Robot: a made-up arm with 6 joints. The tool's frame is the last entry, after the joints.
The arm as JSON. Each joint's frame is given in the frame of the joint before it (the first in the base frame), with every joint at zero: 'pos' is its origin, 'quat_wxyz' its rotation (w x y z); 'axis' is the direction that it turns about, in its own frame. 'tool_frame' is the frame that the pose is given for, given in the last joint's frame.
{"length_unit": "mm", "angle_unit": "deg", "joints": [
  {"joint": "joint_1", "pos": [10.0, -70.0, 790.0], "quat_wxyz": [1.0, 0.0, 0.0, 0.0], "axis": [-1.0, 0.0, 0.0]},
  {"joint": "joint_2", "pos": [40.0, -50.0, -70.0], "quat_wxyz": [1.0, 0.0, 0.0, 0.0], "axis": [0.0, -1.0, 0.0]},
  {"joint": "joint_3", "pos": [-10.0, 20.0, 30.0], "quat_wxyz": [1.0, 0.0, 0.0, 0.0], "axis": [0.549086, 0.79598, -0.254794]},
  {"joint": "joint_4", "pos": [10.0, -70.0, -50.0], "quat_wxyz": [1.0, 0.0, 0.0, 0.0], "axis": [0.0, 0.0, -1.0]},
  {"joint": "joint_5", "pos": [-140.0, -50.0, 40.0], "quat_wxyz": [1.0, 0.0, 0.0, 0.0], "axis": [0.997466, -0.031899, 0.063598]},
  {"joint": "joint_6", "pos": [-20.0, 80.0, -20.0], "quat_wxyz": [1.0, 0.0, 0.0, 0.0], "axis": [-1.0, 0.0, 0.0]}
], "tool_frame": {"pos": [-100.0, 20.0, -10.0], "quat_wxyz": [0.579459, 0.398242, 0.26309, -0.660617]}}
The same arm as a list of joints. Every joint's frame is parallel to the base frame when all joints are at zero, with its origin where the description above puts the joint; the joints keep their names.
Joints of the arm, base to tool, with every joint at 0 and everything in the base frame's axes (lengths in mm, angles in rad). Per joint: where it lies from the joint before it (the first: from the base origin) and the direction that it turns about. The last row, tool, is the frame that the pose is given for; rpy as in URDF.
joint_1: xyz 10 -70 790 axis -1 0 0
joint_2: xyz 40 -50 -70 axis 0 -1 0
joint_3: xyz -10 20 30 axis 0.549086 0.79598 -0.254794
joint_4: xyz 10 -70 -50 axis 0 0 -1
joint_5: xyz -140 -50 40 axis 0.997466 -0.031899 0.063598
joint_6: xyz -20 80 -20 axis -1 0 0
tool: xyz -100 20 -10 rpy 0.2063 0.981 -1.591

